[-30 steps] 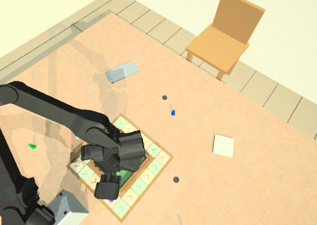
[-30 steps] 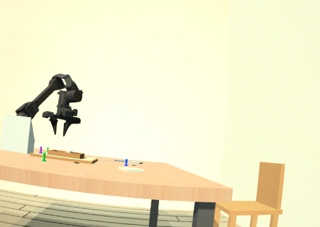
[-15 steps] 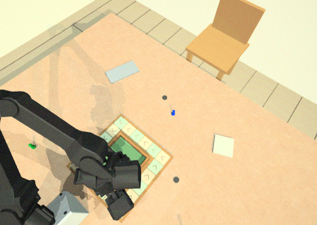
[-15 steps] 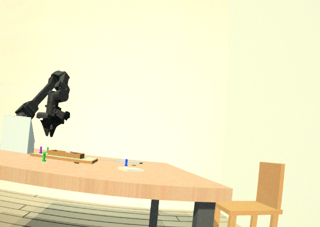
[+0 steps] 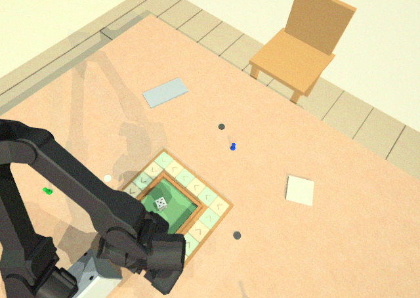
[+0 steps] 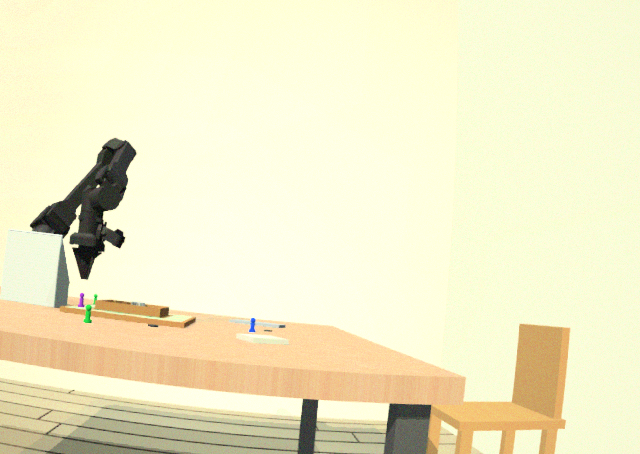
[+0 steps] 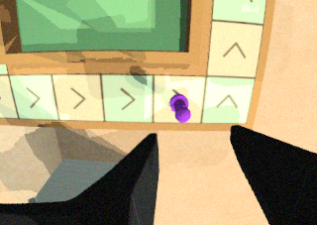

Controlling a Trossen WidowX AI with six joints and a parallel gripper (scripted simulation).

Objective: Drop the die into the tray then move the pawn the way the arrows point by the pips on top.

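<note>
Right now the purple pawn is 5 cm below my gripper tip. Also, from my gripper tip: green dice tray: 11 cm ahead, 7 cm to the left, 7 cm below; white die: 12 cm ahead, 8 cm to the left, 5 cm below; white disc: 8 cm ahead, 27 cm to the left, 8 cm below.
</note>
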